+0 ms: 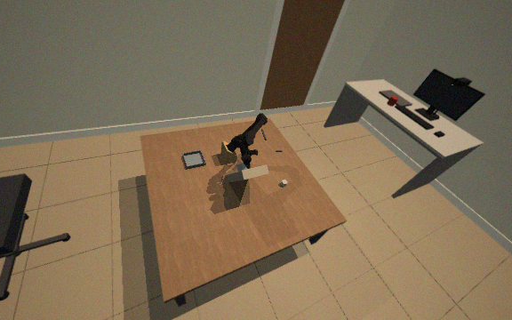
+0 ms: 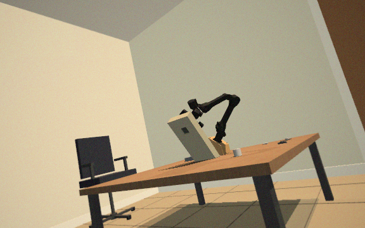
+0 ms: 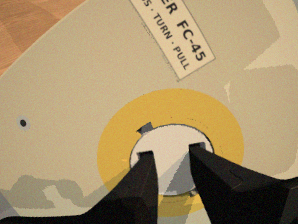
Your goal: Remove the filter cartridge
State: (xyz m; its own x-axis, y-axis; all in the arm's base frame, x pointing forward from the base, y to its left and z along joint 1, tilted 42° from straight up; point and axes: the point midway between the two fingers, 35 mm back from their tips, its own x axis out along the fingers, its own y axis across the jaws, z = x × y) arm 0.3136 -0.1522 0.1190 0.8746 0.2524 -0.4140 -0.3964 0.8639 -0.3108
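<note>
The round white filter cartridge is 10 mm ahead of my gripper tip and 10 mm below it. From my gripper tip the other things lie so: tray (440 mm behind, 240 mm to the right, 250 mm below); beige service panel (40 mm behind, 80 mm below).
</note>
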